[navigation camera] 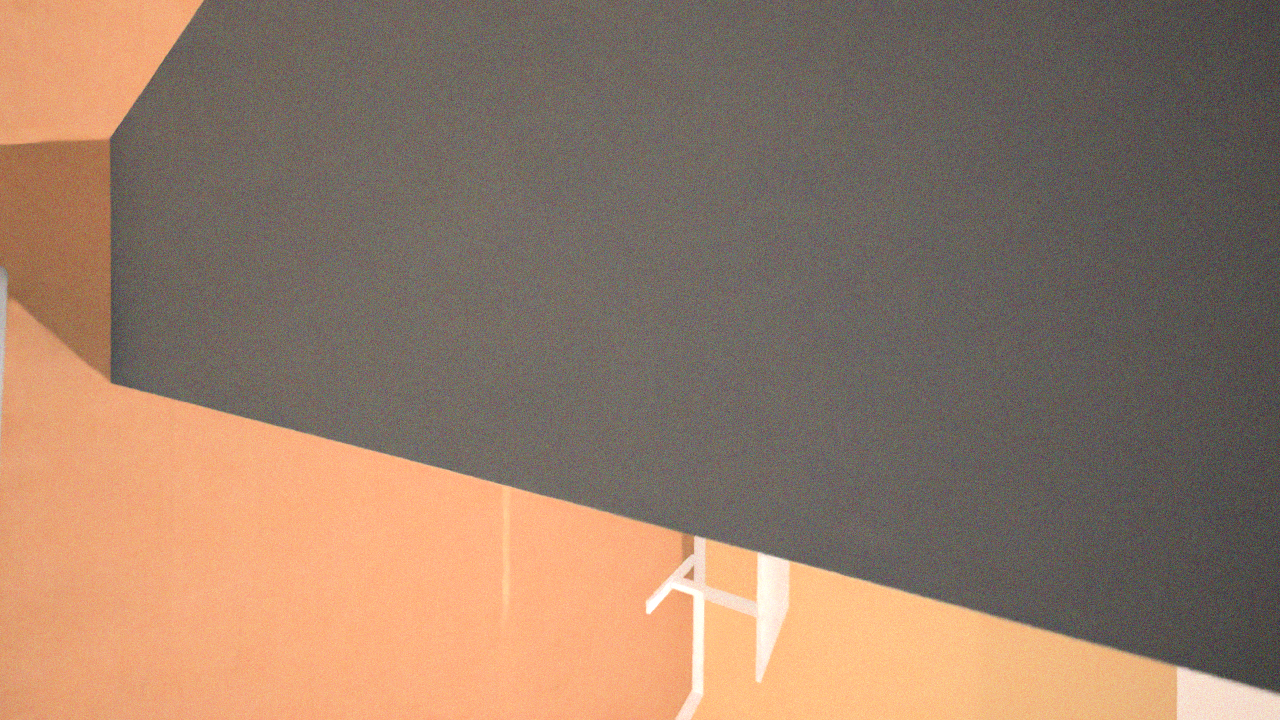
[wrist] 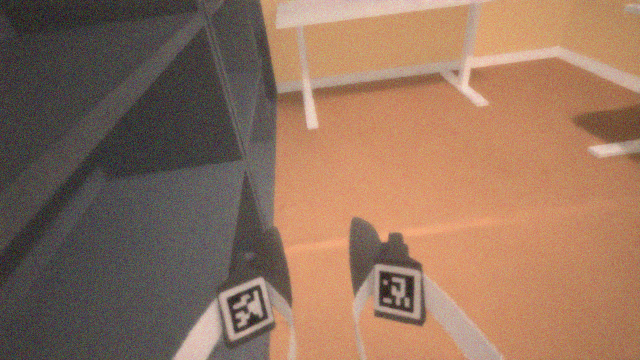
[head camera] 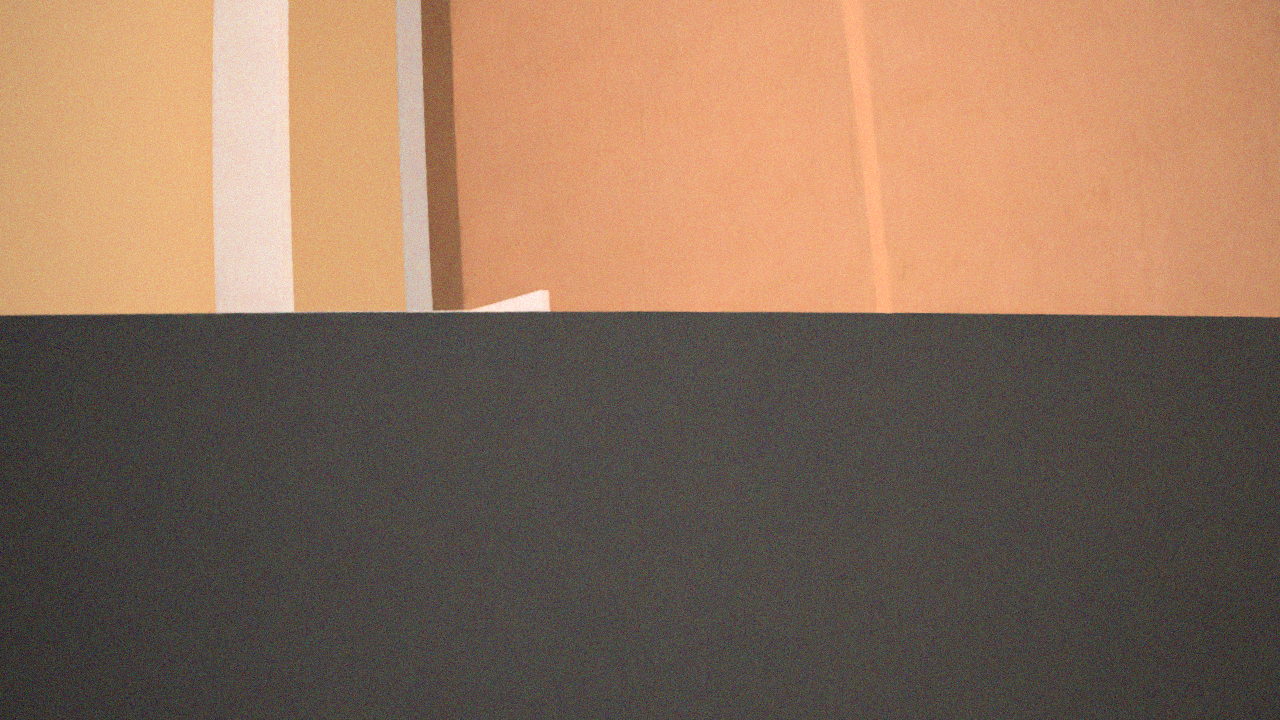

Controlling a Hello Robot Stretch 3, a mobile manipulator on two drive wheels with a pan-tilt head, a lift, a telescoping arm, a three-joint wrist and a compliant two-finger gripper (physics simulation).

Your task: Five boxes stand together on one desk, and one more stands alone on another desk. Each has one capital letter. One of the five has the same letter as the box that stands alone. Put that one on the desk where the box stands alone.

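Places are measured from the robot's base along level axes (x right, y back, z down), in millimetres.
Pixels of known places: gripper, fingertip midpoint: point(wrist: 318, 249).
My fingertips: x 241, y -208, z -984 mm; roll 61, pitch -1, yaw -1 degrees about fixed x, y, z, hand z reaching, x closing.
Behind a point stands the place of what it marks.
My gripper point(wrist: 318, 249) {x 241, y -208, z -984 mm} is open in the wrist view, its two fingers apart over orange floor with no object between them. The left finger overlaps the side of a dark unit. A white desk point(wrist: 370, 11) {x 651, y -2194, z -720 mm} stands against the yellow wall at the top of the wrist view; part of its top and its legs show. A white desk also shows in the head view point(head camera: 252, 152) {x 646, y -2430, z -721 mm}, as a pale strip at the left, and in the navigation view point(navigation camera: 773, 595) {x 1287, y -2472, z -720 mm}, partly hidden below a dark panel. No lettered box shows in these views.
A dark shelf unit point(wrist: 165, 215) {x -198, y -791, z -534 mm} fills the left of the wrist view, close beside the gripper. A large dark grey surface point(head camera: 626, 519) {x -17, y -156, z -1220 mm} point(navigation camera: 626, 268) {x -89, y -154, z -1153 mm} hides much of the head and navigation views. A white foot point(wrist: 615, 148) {x 1856, y -1507, z -26 mm} of another piece of furniture stands at the right.
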